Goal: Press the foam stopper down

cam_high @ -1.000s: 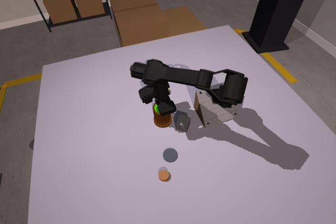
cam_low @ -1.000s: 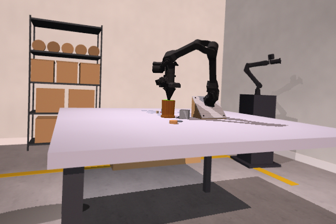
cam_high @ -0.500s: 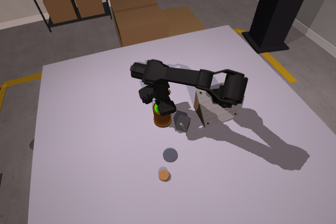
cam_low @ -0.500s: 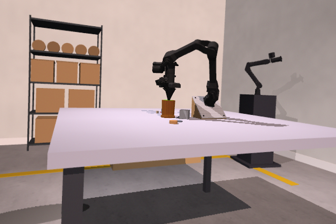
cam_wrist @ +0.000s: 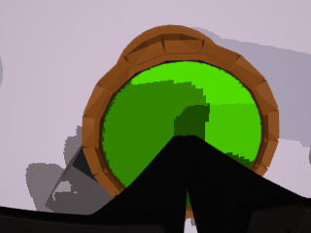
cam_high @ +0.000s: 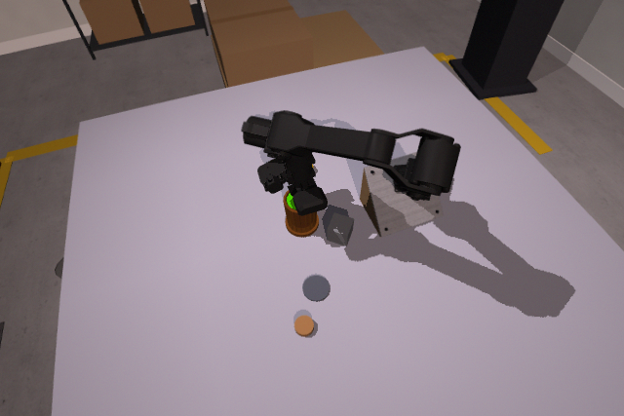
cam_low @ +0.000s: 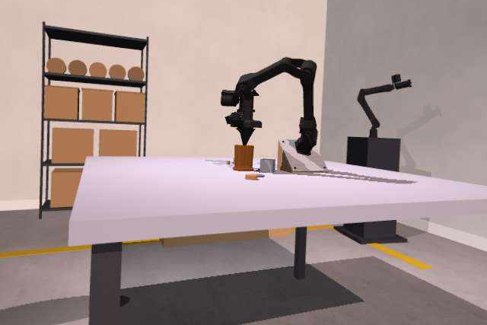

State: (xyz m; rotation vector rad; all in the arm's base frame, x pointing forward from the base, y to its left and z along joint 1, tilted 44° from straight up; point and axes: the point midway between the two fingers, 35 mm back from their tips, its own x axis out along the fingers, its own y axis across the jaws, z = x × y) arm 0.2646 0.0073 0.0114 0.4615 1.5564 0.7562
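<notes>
Right now my hand is 5 cm above the bright green foam stopper. Also, from my hand: orange disc (4 cm ahead, 26 cm to the left, 13 cm below); grey cube (8 cm behind, 5 cm to the left, 11 cm below); dark grey disc (18 cm to the left, 13 cm below).
</notes>
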